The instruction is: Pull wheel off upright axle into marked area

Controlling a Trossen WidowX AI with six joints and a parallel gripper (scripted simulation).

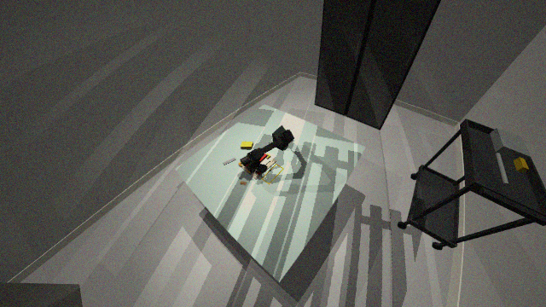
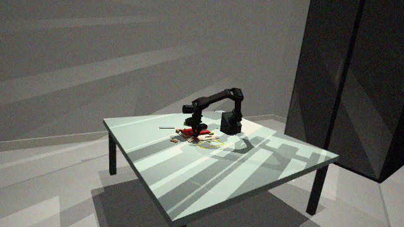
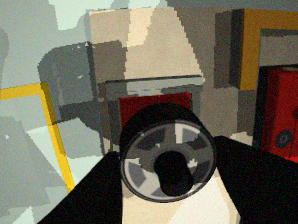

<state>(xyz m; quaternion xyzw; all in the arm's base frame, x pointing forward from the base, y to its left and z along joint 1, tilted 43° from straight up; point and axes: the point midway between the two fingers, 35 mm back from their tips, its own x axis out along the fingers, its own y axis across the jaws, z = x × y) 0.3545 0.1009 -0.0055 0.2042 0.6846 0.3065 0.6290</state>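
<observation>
Now: gripper tip right at the wheel. Also, from my gripper tip: yellow block: 12 cm behind, 32 cm to the right, 3 cm below; dark axle: 1 cm below; brown piece: 15 cm ahead, 1 cm to the right, 4 cm below.
</observation>
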